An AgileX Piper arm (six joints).
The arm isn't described. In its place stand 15 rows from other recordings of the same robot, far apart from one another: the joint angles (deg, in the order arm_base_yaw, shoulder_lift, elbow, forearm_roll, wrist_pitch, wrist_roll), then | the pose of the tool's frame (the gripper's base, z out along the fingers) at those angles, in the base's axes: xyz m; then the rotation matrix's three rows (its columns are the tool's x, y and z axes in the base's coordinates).
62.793 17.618 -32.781 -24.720 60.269 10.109 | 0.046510 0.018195 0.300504; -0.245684 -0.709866 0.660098; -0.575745 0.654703 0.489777; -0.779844 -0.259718 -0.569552
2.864 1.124 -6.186 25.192 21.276 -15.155 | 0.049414 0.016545 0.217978; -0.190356 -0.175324 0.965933; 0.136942 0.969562 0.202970; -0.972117 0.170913 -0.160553
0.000 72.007 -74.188 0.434 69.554 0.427 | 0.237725 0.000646 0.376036; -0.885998 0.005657 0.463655; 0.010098 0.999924 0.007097; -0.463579 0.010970 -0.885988
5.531 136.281 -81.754 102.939 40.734 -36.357 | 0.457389 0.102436 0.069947; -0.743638 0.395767 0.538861; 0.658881 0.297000 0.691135; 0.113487 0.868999 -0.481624
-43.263 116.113 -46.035 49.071 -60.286 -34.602 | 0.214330 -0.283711 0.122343; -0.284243 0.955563 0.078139; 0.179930 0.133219 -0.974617; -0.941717 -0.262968 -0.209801
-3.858 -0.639 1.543 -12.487 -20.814 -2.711 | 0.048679 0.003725 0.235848; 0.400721 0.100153 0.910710; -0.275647 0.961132 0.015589; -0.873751 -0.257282 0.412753
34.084 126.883 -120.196 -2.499 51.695 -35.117 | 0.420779 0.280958 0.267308; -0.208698 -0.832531 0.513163; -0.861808 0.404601 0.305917; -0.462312 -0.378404 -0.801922
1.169 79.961 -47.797 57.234 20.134 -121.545 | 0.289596 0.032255 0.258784; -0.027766 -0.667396 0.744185; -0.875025 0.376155 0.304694; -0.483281 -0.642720 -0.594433
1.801 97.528 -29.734 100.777 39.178 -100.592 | 0.249369 0.064343 0.127116; -0.830405 -0.342194 0.439695; 0.017734 0.772537 0.634722; -0.556878 0.534874 -0.635450
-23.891 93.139 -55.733 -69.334 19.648 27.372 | 0.302988 -0.165521 0.231979; -0.837140 0.078045 0.541393; -0.307573 0.751307 -0.583897; -0.452323 -0.655322 -0.604944
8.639 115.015 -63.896 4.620 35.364 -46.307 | 0.352955 0.057916 0.107195; -0.614191 -0.776513 0.140699; -0.776393 0.626513 0.068530; -0.141364 -0.067147 -0.987678
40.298 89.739 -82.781 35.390 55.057 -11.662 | 0.230378 0.252004 0.356403; -0.730454 -0.673700 0.112098; -0.409547 0.563435 0.717504; -0.546542 0.478194 -0.687475
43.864 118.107 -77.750 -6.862 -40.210 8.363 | 0.337427 0.334041 0.234069; 0.017801 -0.748385 0.663026; 0.092185 0.661535 0.744227; -0.995583 0.047873 0.080766
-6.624 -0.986 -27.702 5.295 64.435 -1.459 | -0.007625 0.008512 0.267878; -0.505776 0.051159 0.861146; 0.073290 0.997179 -0.016195; -0.859546 0.054922 -0.508099
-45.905 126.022 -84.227 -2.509 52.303 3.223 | 0.284938 -0.298615 0.105164; -0.674301 0.738330 -0.013650; 0.738257 0.673574 -0.035690; -0.017157 -0.034143 -0.999270
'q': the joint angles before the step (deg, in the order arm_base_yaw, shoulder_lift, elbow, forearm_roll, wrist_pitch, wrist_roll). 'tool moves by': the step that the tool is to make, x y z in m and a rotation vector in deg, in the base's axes. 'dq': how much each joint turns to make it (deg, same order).
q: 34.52 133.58 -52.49 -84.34 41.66 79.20
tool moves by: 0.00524 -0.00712 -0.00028 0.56 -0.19 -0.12
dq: -1.74 0.00 0.00 -1.95 -0.78 0.62
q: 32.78 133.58 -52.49 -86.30 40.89 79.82
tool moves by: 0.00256 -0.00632 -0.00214 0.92 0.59 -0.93
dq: -1.47 0.19 0.00 -0.39 -1.20 0.17
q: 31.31 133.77 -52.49 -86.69 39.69 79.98
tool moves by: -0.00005 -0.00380 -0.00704 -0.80 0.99 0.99
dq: -0.61 1.31 0.00 -1.65 -0.19 0.06
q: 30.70 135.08 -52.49 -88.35 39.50 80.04
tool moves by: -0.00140 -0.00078 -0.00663 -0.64 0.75 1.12
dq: 0.00 1.25 0.00 -1.47 -0.07 0.43
